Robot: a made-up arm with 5 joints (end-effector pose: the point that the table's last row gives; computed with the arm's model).
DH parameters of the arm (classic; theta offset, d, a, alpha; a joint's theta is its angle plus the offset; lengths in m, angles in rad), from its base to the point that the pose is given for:
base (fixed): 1.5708 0.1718 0 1.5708
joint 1: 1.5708 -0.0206 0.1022 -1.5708
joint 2: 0 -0.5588 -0.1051 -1.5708
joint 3: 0 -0.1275 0.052 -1.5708
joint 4: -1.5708 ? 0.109 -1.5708
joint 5: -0.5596 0 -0.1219 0
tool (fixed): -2.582 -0.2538 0 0
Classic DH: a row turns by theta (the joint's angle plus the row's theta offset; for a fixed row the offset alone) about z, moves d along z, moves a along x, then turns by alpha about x.
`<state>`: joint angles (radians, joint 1 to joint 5).
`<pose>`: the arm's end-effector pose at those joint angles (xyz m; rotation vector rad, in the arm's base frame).
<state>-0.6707 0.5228 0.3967 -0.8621 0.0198</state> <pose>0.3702 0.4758 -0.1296 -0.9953 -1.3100 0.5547</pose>
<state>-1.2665 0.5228 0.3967 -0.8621 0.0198</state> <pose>0.3702 0.2247 -0.3447 -1.4769 -1.1635 0.9769</pose>
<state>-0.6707 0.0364 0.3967 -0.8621 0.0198</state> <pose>0.3049 0.3654 -0.2689 -1.0072 -0.8050 0.4820</pose>
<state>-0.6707 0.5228 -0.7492 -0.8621 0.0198</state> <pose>0.3323 0.6066 -0.1496 0.2130 -1.2521 0.3119</pose>
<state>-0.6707 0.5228 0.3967 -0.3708 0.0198</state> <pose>0.3139 0.3885 -0.1964 -1.0426 -0.8684 0.2884</pose>
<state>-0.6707 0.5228 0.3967 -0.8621 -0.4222</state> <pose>0.3548 0.4261 -0.1175 -0.6738 -1.4742 0.2157</pose>
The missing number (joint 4, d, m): 0.1129
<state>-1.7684 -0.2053 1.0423 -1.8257 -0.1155</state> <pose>0.3307 -0.1875 -0.4698 -1.7255 -0.2967 2.0549</pose>
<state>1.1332 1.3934 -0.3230 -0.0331 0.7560</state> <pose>0.2539 0.1360 0.9387 0.5733 -1.7104 -0.0810</pose>
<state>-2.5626 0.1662 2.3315 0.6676 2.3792</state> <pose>-0.1194 -0.3781 0.1012 1.5930 -1.3210 2.1643</pose>
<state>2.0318 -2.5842 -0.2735 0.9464 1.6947</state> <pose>0.0255 -0.5652 0.7701 -0.8290 -1.0701 -0.8406</pose>
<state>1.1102 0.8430 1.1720 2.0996 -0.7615</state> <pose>-0.0521 0.2946 0.9025 0.0586 1.8786 -1.0199</pose>
